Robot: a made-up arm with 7 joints. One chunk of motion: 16 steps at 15 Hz.
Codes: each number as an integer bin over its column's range. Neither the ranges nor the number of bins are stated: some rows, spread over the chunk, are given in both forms.
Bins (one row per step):
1: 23 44 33 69 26 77 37
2: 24 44 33 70 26 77 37
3: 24 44 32 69 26 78 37
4: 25 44 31 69 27 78 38
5: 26 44 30 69 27 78 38
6: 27 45 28 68 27 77 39
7: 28 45 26 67 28 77 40
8: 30 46 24 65 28 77 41
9: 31 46 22 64 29 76 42
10: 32 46 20 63 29 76 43
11: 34 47 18 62 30 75 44
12: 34 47 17 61 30 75 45
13: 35 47 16 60 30 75 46
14: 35 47 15 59 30 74 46
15: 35 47 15 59 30 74 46
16: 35 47 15 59 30 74 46
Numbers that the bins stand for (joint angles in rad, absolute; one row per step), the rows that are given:
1: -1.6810 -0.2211 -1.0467 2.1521 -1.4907 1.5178 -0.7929
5: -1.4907 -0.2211 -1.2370 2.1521 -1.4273 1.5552 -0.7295
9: -1.1735 -0.1389 -1.7444 1.9875 -1.3004 1.4804 -0.4758
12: -0.9832 -0.0978 -2.0616 1.8887 -1.2370 1.4430 -0.2855
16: -0.9198 -0.0978 -2.1885 1.8228 -1.2370 1.4057 -0.2220
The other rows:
2: -1.6176 -0.2211 -1.0467 2.1851 -1.4907 1.5178 -0.7929
3: -1.6176 -0.2211 -1.1101 2.1521 -1.4907 1.5552 -0.7929
4: -1.5541 -0.2211 -1.1735 2.1521 -1.4273 1.5552 -0.7295
6: -1.4273 -0.1800 -1.3638 2.1192 -1.4273 1.5178 -0.6661
7: -1.3638 -0.1800 -1.4907 2.0863 -1.3638 1.5178 -0.6026
8: -1.2370 -0.1389 -1.6176 2.0204 -1.3638 1.5178 -0.5392
10: -1.1101 -0.1389 -1.8713 1.9545 -1.3004 1.4804 -0.4123
11: -0.9832 -0.0978 -1.9982 1.9216 -1.2370 1.4430 -0.3489
13: -0.9198 -0.0978 -2.1251 1.8558 -1.2370 1.4430 -0.2220
14: -0.9198 -0.0978 -2.1885 1.8228 -1.2370 1.4057 -0.2220
15: -0.9198 -0.0978 -2.1885 1.8228 -1.2370 1.4057 -0.2220

